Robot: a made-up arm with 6 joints.
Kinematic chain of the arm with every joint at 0, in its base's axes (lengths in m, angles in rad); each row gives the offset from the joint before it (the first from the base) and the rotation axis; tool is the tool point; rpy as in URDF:
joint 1: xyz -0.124 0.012 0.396 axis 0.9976 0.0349 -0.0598
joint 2: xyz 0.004 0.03 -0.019 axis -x
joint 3: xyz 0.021 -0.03 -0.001 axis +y
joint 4: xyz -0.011 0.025 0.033 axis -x
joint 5: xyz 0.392 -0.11 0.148 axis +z
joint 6: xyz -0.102 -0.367 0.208 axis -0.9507 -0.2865 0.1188
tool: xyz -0.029 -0.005 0.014 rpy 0 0 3.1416
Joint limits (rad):
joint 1: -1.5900..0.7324
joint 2: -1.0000..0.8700
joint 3: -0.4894..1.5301
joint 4: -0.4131..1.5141
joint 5: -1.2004..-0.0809
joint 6: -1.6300..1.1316
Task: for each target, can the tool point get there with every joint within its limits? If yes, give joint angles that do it. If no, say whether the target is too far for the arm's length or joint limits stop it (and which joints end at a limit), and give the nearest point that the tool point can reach.
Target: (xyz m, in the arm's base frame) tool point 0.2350 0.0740 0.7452
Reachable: yes | joints -0.9298 -0.3261 0.7252 0.3124 -0.7330 -1.1707
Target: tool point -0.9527 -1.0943 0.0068
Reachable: no: too far | nearest point -0.2413 -0.5676 0.2046 | short by 0.907 m
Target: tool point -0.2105 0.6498 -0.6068
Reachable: no: too far | nearest point -0.1637 0.3836 -0.1884 | short by 0.498 m
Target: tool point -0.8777 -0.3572 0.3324
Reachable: no: joint limits stop it (at a limit: joint 1, joint 2, joint 3) | nearest point -0.3368 -0.3475 0.3253 | short by 0.541 m
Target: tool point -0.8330 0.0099 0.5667
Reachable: no: joint limits stop it (at a limit: joint 3, joint 6) | nearest point -0.3238 0.0596 0.7161 | short by 0.533 m
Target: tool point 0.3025 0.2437 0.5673
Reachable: yes | joints -0.2271 0.4543 0.9427 0.7296 -0.8216 -1.0612
